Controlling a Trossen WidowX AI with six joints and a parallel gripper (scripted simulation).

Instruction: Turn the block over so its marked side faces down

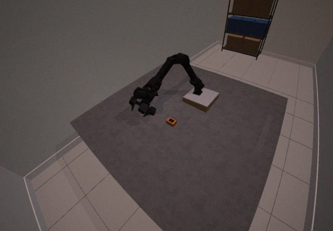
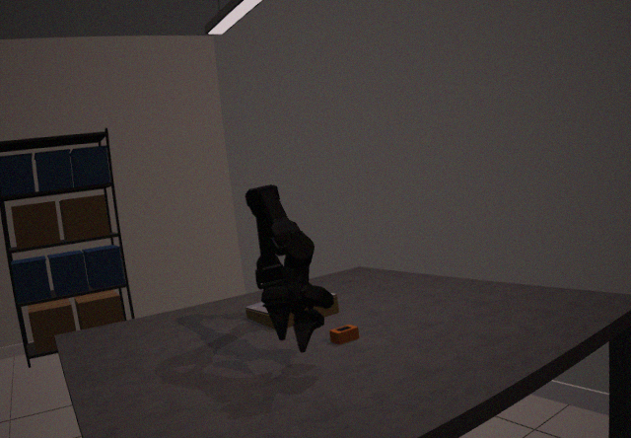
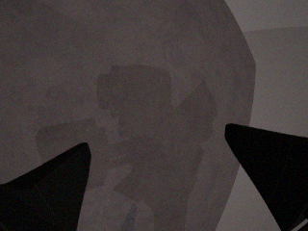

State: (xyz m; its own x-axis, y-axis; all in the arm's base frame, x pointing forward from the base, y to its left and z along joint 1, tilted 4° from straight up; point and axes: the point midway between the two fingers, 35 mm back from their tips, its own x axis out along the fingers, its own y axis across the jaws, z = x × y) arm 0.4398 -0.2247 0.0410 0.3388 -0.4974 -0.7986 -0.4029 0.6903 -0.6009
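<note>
My gripper tip is 100 mm past the orange block, 220 mm to the right of it and 50 mm above it.
</note>
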